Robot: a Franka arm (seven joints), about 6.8 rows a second.
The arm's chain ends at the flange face. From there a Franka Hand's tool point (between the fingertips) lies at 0.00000 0.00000 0.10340 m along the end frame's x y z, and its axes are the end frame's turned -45 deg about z.
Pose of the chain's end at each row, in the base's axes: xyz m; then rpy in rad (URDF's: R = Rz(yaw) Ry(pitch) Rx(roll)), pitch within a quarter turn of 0, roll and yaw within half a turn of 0:
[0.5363 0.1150 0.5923 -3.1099 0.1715 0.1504]
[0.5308 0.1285 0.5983 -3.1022 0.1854 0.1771]
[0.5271 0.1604 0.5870 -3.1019 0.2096 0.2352]
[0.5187 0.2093 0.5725 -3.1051 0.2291 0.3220]
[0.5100 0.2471 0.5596 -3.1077 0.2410 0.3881]
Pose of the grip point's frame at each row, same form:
[0.5184 0.1156 0.4905 -2.9976 0.0988 0.9402]
[0.5113 0.1292 0.4968 -2.9824 0.1032 0.9671]
[0.5052 0.1594 0.4859 -2.9648 0.1200 1.0271]
[0.4952 0.2055 0.4719 -2.9530 0.1359 1.1161]
[0.4858 0.2410 0.4592 -2.9463 0.1460 1.1837]

